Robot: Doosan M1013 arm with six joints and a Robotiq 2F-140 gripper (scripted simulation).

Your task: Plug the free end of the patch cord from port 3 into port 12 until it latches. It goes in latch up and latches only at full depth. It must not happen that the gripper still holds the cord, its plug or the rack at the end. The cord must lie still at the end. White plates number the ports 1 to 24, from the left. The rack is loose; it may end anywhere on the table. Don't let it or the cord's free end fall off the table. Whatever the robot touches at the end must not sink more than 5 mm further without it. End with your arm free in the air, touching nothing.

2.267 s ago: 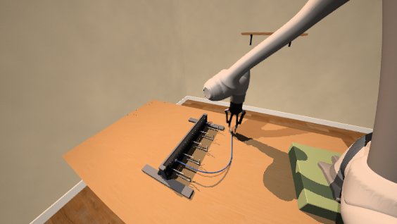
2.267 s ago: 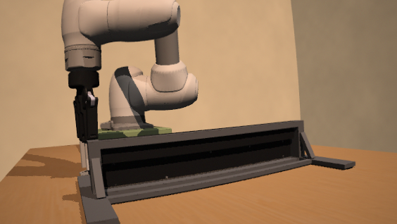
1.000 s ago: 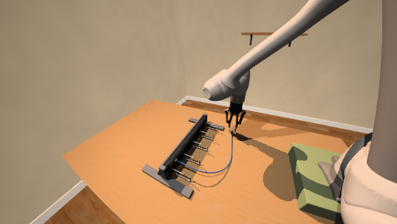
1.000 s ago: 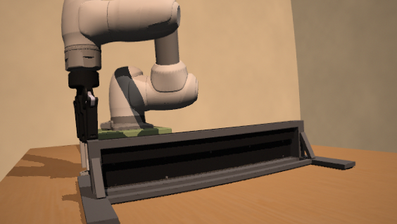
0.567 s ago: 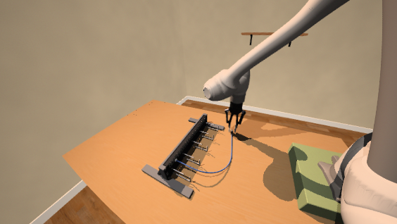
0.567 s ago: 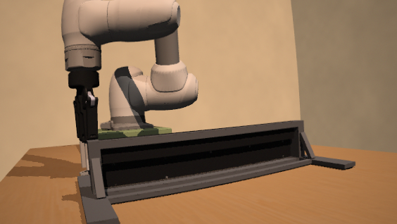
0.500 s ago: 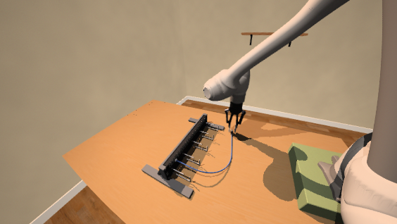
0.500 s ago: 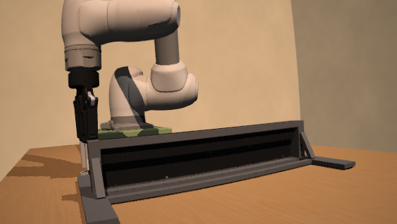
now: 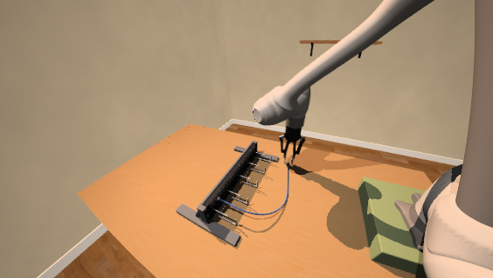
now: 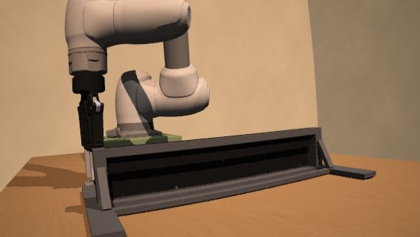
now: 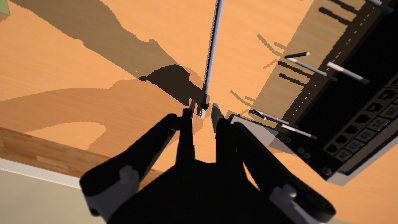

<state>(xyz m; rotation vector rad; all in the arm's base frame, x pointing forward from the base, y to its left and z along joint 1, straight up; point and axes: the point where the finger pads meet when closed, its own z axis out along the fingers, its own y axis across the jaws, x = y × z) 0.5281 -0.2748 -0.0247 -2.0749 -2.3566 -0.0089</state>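
Right now my hand is 2 cm to the left of the plug and 4 cm above it.
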